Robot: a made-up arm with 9 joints. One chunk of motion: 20 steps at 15 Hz.
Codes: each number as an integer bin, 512 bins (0 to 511) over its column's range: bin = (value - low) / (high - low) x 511, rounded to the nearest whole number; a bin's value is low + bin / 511 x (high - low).
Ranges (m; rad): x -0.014..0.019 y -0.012..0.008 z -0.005..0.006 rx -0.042..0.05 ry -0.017..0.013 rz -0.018..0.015
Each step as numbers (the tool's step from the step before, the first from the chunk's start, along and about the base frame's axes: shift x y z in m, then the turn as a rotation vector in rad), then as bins.
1 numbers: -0.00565 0.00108 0.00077 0.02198 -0.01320 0.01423
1 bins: 129 334 268 355 65 499
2 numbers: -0.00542 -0.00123 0.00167 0.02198 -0.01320 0.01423
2 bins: 133 275 310 355 65 499
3 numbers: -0.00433 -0.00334 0.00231 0.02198 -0.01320 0.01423
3 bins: 150 221 340 355 65 499
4 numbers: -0.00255 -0.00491 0.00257 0.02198 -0.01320 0.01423
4 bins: 177 181 352 355 65 499
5 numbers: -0.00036 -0.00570 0.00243 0.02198 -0.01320 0.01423
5 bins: 211 161 345 355 65 499
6 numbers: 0.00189 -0.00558 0.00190 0.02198 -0.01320 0.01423
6 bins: 246 164 321 355 65 499
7 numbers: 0.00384 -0.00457 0.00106 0.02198 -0.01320 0.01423
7 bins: 276 190 282 355 65 499
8 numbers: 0.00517 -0.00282 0.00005 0.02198 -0.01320 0.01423
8 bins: 297 235 235 355 65 499
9 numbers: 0.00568 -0.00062 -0.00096 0.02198 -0.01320 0.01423
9 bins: 305 291 188 355 65 499
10 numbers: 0.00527 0.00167 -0.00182 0.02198 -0.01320 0.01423
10 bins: 298 349 148 355 65 499
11 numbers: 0.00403 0.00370 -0.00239 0.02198 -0.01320 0.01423
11 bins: 279 401 121 355 65 499
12 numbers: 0.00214 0.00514 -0.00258 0.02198 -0.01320 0.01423
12 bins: 250 438 112 355 65 499
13 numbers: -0.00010 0.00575 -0.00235 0.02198 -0.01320 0.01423
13 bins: 215 454 123 355 65 499
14 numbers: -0.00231 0.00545 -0.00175 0.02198 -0.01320 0.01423
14 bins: 181 446 151 355 65 499
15 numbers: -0.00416 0.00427 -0.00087 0.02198 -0.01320 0.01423
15 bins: 152 416 192 355 65 499
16 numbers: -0.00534 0.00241 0.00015 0.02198 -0.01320 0.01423
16 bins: 134 368 239 355 65 499
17 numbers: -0.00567 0.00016 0.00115 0.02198 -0.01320 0.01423
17 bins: 129 311 286 355 65 499
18 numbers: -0.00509 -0.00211 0.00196 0.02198 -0.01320 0.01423
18 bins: 138 253 323 355 65 499
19 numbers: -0.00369 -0.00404 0.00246 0.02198 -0.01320 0.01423
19 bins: 160 203 347 355 65 499
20 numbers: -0.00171 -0.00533 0.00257 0.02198 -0.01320 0.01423
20 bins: 190 170 352 355 65 499
